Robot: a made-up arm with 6 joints. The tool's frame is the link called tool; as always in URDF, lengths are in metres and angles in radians.
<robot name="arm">
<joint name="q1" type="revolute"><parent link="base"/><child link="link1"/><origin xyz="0.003 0.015 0.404" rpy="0 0 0"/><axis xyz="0 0 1"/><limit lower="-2.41" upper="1.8" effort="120" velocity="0.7"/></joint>
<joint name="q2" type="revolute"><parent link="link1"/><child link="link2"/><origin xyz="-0.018 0.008 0.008" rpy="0 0 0"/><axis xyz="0.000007 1 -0.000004"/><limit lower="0.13" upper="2.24" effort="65" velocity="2.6"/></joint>
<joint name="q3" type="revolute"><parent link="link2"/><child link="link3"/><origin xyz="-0.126 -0.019 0.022" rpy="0 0 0"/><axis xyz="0.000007 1 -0.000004"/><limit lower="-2.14" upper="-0.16" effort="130" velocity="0.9"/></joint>
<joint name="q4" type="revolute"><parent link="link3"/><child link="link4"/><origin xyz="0.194 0.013 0.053" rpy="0 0 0"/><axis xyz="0.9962 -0.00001 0.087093"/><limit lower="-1.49" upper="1.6" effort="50" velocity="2"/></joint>
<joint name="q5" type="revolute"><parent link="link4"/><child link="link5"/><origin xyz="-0.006 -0.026 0" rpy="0 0 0"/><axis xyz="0.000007 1 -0.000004"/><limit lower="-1.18" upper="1.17" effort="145" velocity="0.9"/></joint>
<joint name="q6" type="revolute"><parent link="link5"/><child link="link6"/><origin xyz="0.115 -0.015 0.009" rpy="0 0 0"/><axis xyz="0.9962 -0.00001 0.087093"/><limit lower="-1.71" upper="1.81" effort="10" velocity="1.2"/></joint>
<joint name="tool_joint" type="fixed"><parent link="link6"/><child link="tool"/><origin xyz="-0.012 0.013 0.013" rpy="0 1.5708 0"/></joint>
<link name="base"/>
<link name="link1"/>
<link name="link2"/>
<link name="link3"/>
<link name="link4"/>
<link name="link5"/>
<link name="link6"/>
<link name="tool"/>
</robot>
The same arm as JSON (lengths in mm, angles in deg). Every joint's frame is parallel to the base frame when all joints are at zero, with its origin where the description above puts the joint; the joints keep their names.
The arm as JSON. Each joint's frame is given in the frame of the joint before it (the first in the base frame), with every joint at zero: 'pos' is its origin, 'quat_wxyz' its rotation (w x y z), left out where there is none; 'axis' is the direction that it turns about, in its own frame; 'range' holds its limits. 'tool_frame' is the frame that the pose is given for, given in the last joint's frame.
{"length_unit": "mm", "angle_unit": "deg", "joints": [
  {"joint": "q1", "pos": [3.0, 15.0, 404.0], "axis": [0.0, 0.0, 1.0], "range": [-138.08, 103.13]},
  {"joint": "q2", "pos": [-18.0, 8.0, 8.0], "axis": [0.0, 1.0, 0.0], "range": [7.45, 128.34]},
  {"joint": "q3", "pos": [-126.0, -19.0, 22.0], "axis": [0.0, 1.0, 0.0], "range": [-122.61, -9.17]},
  {"joint": "q4", "pos": [194.0, 13.0, 53.0], "axis": [0.9962, 0.0, 0.0871], "range": [-85.37, 91.67]},
  {"joint": "q5", "pos": [-6.0, -26.0, 0.0], "axis": [0.0, 1.0, 0.0], "range": [-67.61, 67.04]},
  {"joint": "q6", "pos": [115.0, -15.0, 9.0], "axis": [0.9962, 0.0, 0.0871], "range": [-97.98, 103.71]}
], "tool_frame": {"pos": [-12.0, 13.0, 13.0], "quat_wxyz": [0.707105, 0.0, 0.707108, 0.0]}}

